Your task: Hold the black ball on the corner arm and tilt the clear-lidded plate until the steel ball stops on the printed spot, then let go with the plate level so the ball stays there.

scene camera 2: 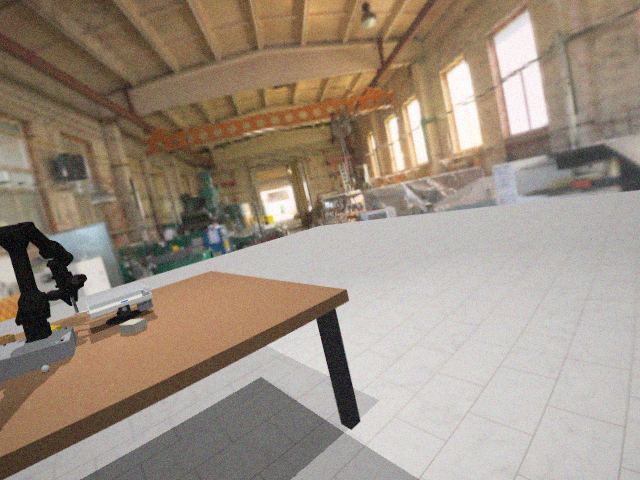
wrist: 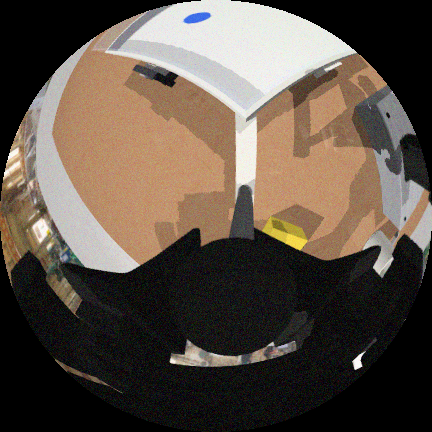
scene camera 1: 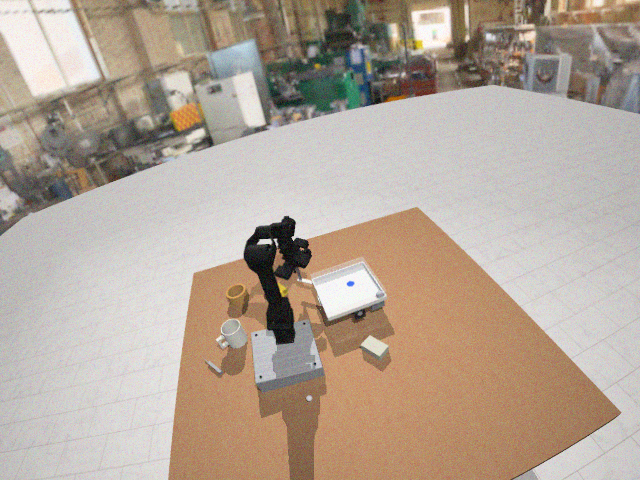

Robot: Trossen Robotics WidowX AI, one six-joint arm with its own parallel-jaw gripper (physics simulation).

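The clear-lidded plate (scene camera 1: 333, 304) (scene camera 2: 103, 311) (wrist: 280, 50) stands on a dark support, to the right of the arm in scene view 1. Its blue printed spot (scene camera 1: 350, 283) (scene camera 2: 124, 301) (wrist: 197, 18) shows on the white floor. The steel ball (scene camera 1: 379, 294) sits in the plate's near right corner, away from the spot. The white and grey corner arm (scene camera 1: 306, 281) (wrist: 246, 150) runs from the plate's corner to the black ball (wrist: 234, 295). My gripper (scene camera 1: 294, 264) (wrist: 222, 233) is shut on the black ball. I cannot tell the plate's exact tilt.
A yellow block (scene camera 1: 282, 290) (wrist: 285, 235) lies below the gripper. An orange cup (scene camera 1: 236, 293) and white mug (scene camera 1: 234, 333) stand left of the arm. A pale block (scene camera 1: 374, 347) (scene camera 2: 132, 325) lies before the plate. A small white ball (scene camera 1: 309, 398) (scene camera 2: 45, 368) lies by the base (scene camera 1: 263, 356).
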